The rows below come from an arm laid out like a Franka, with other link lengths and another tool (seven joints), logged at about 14 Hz.
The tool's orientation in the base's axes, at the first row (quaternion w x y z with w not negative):
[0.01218 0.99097 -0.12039 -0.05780]
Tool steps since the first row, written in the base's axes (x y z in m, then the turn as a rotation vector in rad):
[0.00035 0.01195 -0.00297 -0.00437 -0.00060 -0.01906]
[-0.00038 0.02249 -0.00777 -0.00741 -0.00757 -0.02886]
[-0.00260 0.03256 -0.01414 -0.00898 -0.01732 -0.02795]
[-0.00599 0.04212 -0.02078 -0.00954 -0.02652 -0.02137]
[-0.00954 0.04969 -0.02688 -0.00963 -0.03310 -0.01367]
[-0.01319 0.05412 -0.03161 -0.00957 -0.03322 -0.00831]
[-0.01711 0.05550 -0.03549 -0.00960 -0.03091 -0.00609]
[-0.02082 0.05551 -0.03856 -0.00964 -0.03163 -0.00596]
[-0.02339 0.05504 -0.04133 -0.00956 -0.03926 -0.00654]
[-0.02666 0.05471 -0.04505 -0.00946 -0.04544 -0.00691]
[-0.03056 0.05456 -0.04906 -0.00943 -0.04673 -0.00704]
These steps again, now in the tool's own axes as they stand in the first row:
[-0.00220 -0.01180 0.00279 -0.00194 0.00089 0.01945]
[-0.00490 -0.02204 0.00753 -0.00211 0.00801 0.02961]
[-0.00874 -0.03153 0.01401 -0.00138 0.01788 0.02899]
[-0.01357 -0.04026 0.02091 -0.00045 0.02719 0.02261]
[-0.01813 -0.04699 0.02731 0.00018 0.03389 0.01504]
[-0.02218 -0.05061 0.03239 -0.00033 0.03420 0.00972]
[-0.02586 -0.05117 0.03669 -0.00116 0.03205 0.00749]
[-0.02910 -0.05041 0.04017 -0.00104 0.03276 0.00737]
[-0.03115 -0.04945 0.04323 0.00093 0.04013 0.00802]
[-0.03381 -0.04850 0.04731 0.00255 0.04609 0.00844]
[-0.03709 -0.04758 0.05175 0.00291 0.04733 0.00858]

